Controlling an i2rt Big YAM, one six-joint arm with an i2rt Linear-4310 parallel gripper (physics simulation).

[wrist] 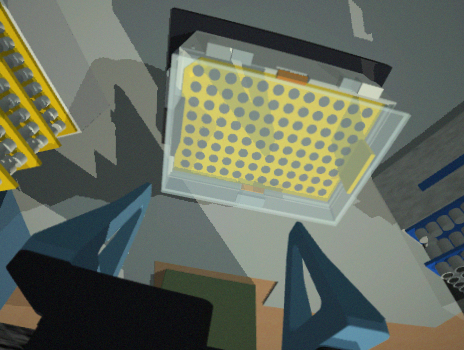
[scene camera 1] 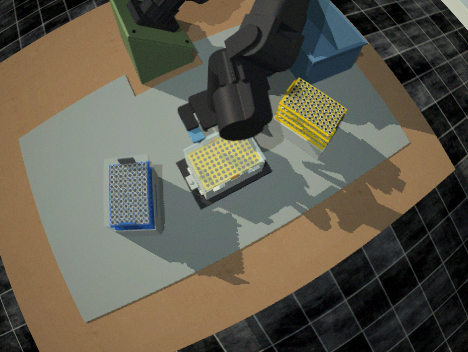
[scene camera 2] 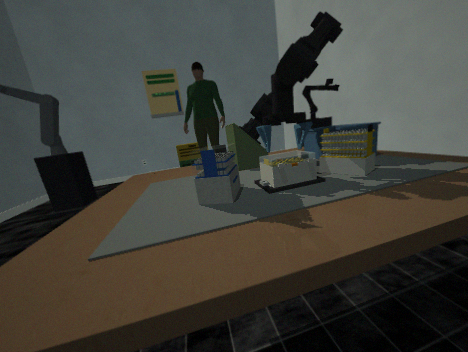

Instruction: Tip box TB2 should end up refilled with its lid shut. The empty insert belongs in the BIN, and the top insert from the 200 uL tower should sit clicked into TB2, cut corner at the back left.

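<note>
A clear-walled tip box [scene camera 1: 230,177] [scene camera 2: 288,175], likely TB2, sits on a dark base [scene camera 1: 204,203] [wrist: 280,37]. It holds a yellow insert [scene camera 1: 225,161] [wrist: 267,132] whose holes look empty. A clear lid [wrist: 250,200] seems to lie over it; whether it is latched cannot be told. A yellow tower [scene camera 1: 314,107] [scene camera 2: 347,145] of stacked inserts with tips, likely 200 uL, stands to the right. The blue bin [scene camera 1: 337,62] [scene camera 2: 376,135] is behind it. My gripper [scene camera 2: 284,150] [wrist: 223,209] is open and empty, its fingertips above and behind the box.
A blue tower [scene camera 1: 131,195] [scene camera 2: 217,180] stands left of the box in scene camera 1, and shows at the right edge of the wrist view. A green wedge-shaped block [scene camera 1: 157,57] [scene camera 2: 242,150] stands at the back. The objects stand on a grey mat [scene camera 1: 65,150] on a wooden table.
</note>
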